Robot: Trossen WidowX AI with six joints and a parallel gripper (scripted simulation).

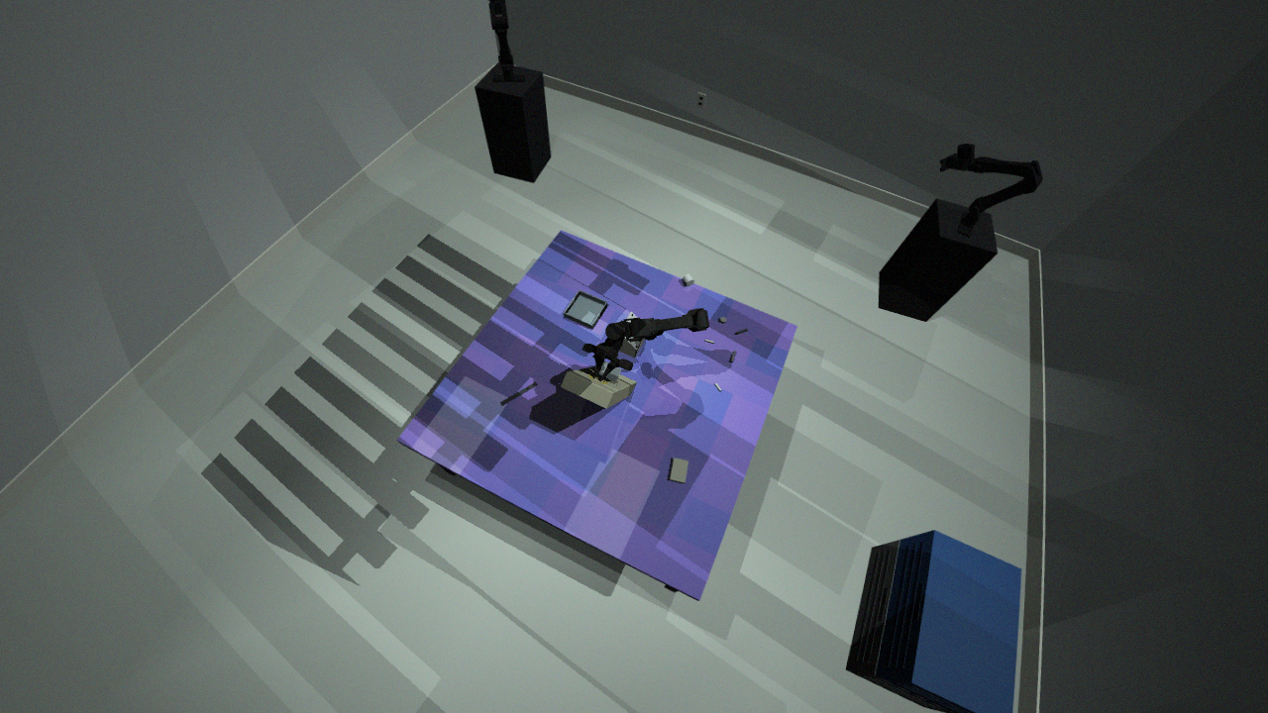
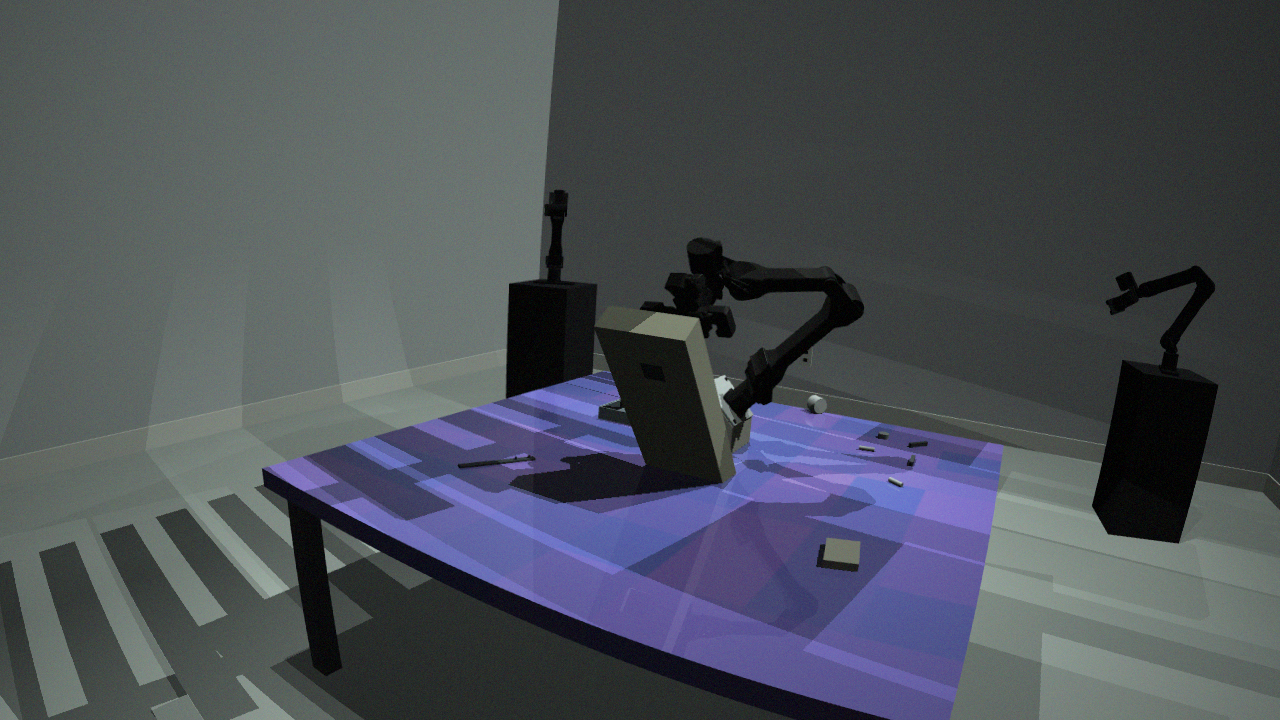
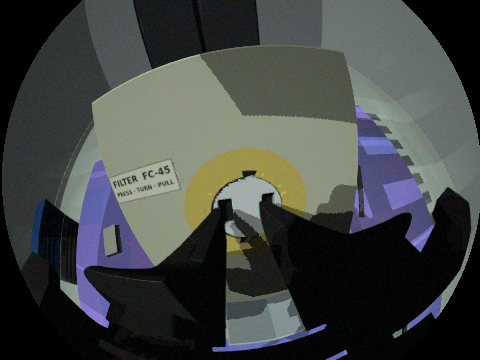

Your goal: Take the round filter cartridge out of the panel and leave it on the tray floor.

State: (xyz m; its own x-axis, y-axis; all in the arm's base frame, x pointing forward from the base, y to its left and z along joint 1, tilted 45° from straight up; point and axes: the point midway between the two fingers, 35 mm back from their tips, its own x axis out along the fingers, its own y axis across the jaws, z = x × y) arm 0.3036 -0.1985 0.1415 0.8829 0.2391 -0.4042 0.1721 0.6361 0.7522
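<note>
Now: the grey round filter cartridge 20 mm below my gripper tip, 20 mm ahead of it and 10 mm to the right of it. The rest, counted from my gripper tip: small can (780 mm behind, 260 mm below, 190 mm to the left); then beige block (380 mm to the left, 270 mm below, 150 mm ahead); then tan service panel (90 mm below, 30 mm behind).
</note>
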